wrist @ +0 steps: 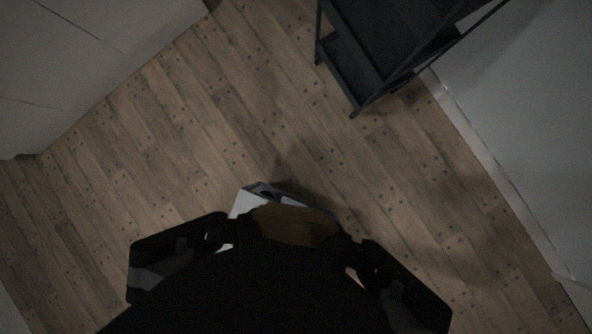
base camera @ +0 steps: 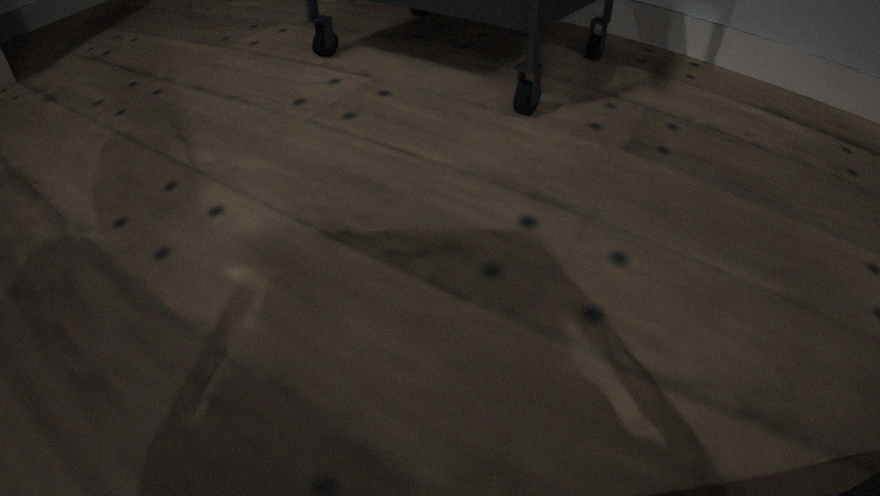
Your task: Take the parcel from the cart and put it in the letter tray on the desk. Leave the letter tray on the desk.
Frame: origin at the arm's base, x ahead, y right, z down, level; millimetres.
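Seen in the pictures: gripper, fingertip midpoint: [wrist: 295,219].
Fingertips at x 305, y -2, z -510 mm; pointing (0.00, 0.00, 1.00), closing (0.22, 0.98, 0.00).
Note:
A point is followed by its place in that frame.
The parcel [wrist: 296,225] @(x 319, y -2, z -559 mm), a brown box, is between my fingertips at the lower middle of the wrist view. My gripper [wrist: 295,219] @(x 305, y -2, z -510 mm) is shut on it and holds it above the floor. The dark cart [base camera: 431,12] @(x 839, y 5, z 265 mm) [wrist: 357,65] @(x 992, y 43, z 264 mm) stands on the floor, apart from the gripper; its lower edge and casters show at the top of the base camera view, and part of it shows at the top right of the wrist view. The desk and the letter tray do not show in either view.
Part of the white and grey robot base [wrist: 247,202] @(x 106, y -195, z 14 mm) shows behind the parcel. A white wall [base camera: 801,55] @(x 939, y 766, z 316 mm) [wrist: 540,130] @(x 879, y 882, z 63 mm) runs along the right, close behind the cart. A large pale surface [wrist: 90,65] @(x 432, y -1451, z 161 mm) bounds the wooden floor [base camera: 394,184] @(x 575, y -41, z 396 mm) [wrist: 200,130] @(x 303, y -799, z 397 mm) at the upper left.

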